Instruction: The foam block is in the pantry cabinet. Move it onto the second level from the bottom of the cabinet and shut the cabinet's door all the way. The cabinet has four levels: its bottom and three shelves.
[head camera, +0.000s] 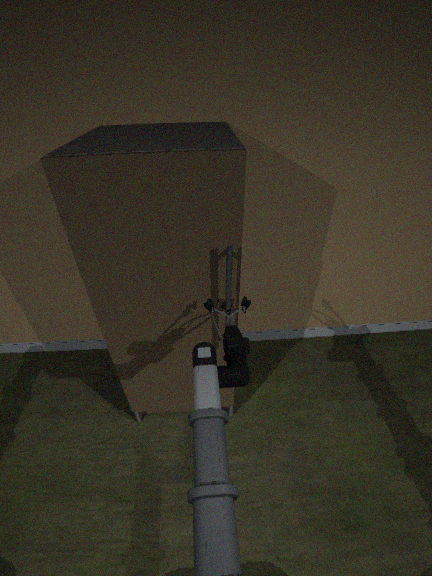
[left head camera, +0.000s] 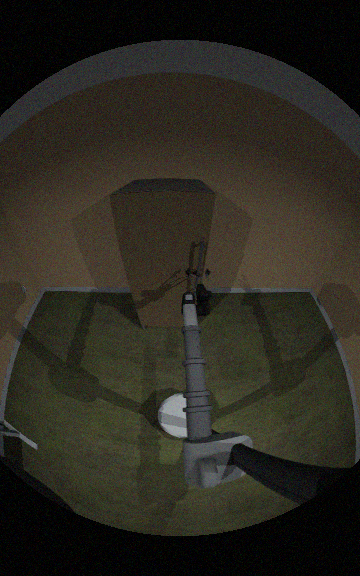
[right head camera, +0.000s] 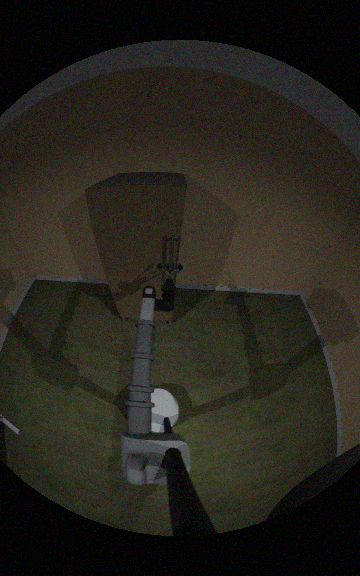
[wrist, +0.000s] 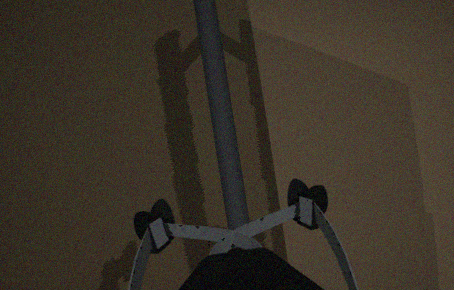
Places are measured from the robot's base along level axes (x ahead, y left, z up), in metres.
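Pixels of known places: gripper, between the fingertips: (head camera: 226, 299) (left head camera: 197, 269) (right head camera: 169, 263) (wrist: 230, 206); robot's base, origin of its link: (left head camera: 182, 413) (right head camera: 154, 408).
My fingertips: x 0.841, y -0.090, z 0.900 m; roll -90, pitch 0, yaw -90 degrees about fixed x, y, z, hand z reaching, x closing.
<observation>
Ahead of a thing's pixels: the offset from my fingertips to its middle. "pt": to the spot under its first point. Level surfaces: height alone.
The pantry cabinet @[pt 0.042 m ahead, 0.227 m left, 0.269 m up] (head camera: 150, 225) (left head camera: 160, 235) (right head camera: 135, 225) stands against the wall, its brown door @[pt 0.041 m ahead, 0.118 m left, 0.121 m up] (wrist: 100, 100) shut as far as I can see. A long grey vertical bar handle @[pt 0.018 m back, 0.005 m right, 0.095 m up] (head camera: 229, 280) (left head camera: 201, 255) (right head camera: 172, 246) (wrist: 220, 110) is on the right part of the door. My gripper (head camera: 227, 304) (left head camera: 198, 272) (right head camera: 170, 267) (wrist: 230, 206) is open, one fingertip on each side of the handle's lower part. In the wrist view both fingertips stand apart from the bar. The foam block and the cabinet's levels do not show; the door hides the inside.
My extended arm (head camera: 212, 450) (left head camera: 196, 375) (right head camera: 141, 370) reaches over the green floor @[0.928 m down] (head camera: 325, 475) towards the cabinet. The wall (head camera: 375, 250) with a pale skirting strip (head camera: 370, 328) stands behind. A white round object (left head camera: 172, 415) (right head camera: 166, 402) is low beside the arm.
</observation>
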